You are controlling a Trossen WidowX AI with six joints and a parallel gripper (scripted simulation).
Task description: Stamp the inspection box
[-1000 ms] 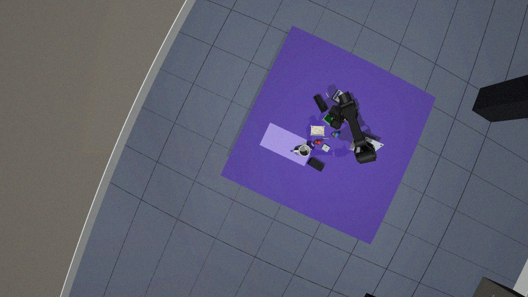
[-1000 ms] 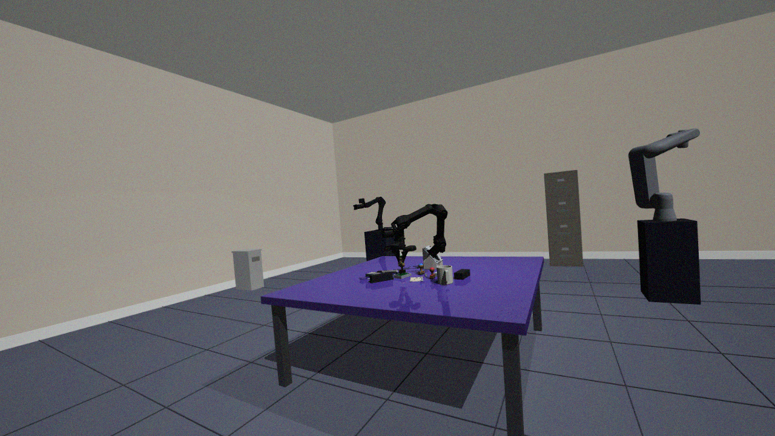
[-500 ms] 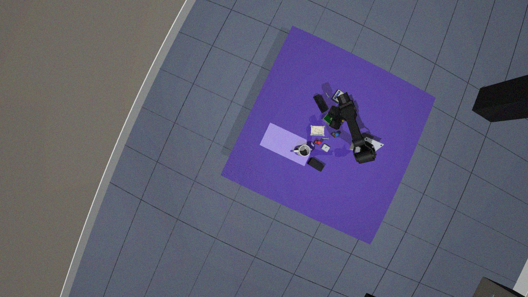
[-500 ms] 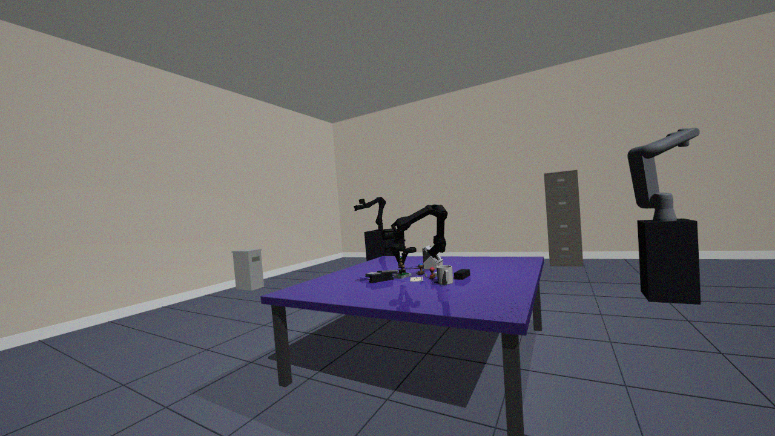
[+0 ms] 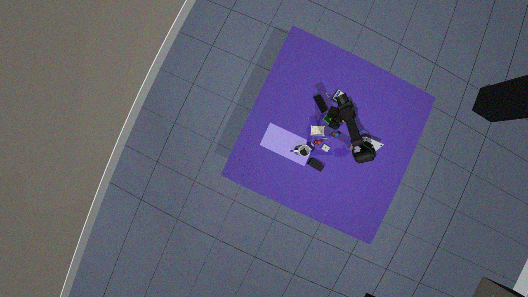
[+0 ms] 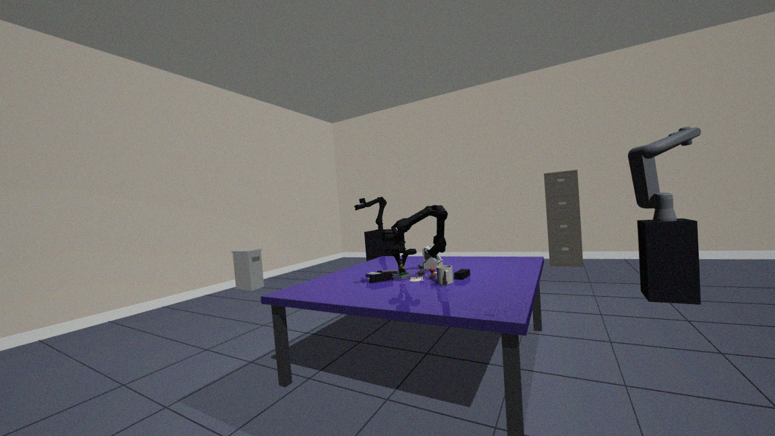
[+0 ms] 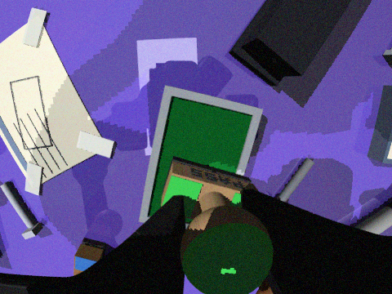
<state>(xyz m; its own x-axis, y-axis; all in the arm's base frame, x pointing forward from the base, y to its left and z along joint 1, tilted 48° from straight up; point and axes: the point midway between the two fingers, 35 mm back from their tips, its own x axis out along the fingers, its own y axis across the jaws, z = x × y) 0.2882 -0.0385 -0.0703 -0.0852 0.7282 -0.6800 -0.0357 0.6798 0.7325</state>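
My gripper tip is 6 cm above the green ink pad. From my gripper tip the other things lie so: yellow stamp 9 cm behind, 5 cm to the right, 5 cm below; then green stamp right at my gripper tip; then blue stamp 9 cm behind, 9 cm to the left, 5 cm below.
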